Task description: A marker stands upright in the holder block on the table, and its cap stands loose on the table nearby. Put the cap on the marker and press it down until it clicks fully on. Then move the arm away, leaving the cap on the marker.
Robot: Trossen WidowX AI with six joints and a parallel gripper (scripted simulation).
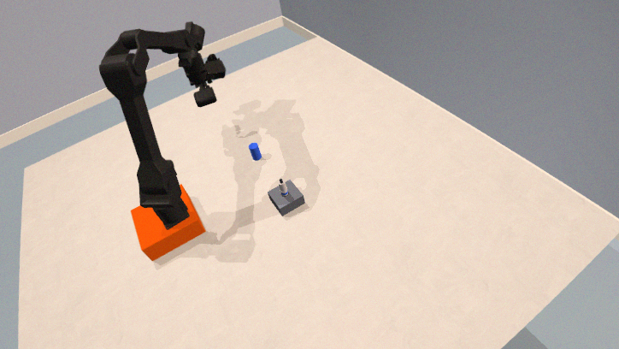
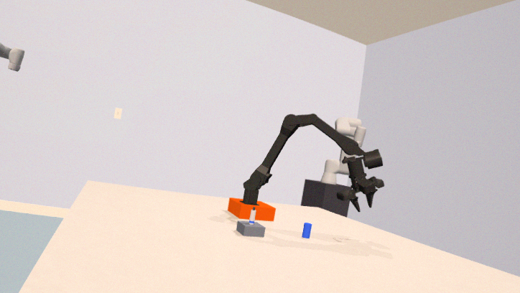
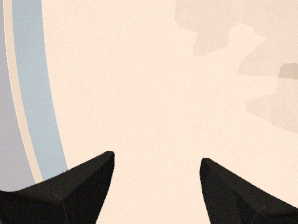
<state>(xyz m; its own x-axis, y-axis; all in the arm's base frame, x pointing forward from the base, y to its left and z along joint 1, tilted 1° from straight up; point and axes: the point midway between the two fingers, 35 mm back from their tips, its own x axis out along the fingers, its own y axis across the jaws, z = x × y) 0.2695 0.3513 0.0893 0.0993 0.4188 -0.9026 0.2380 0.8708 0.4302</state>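
The blue marker cap lies 280 mm to the right of my gripper tip, 80 mm below it and 10 mm ahead of it.
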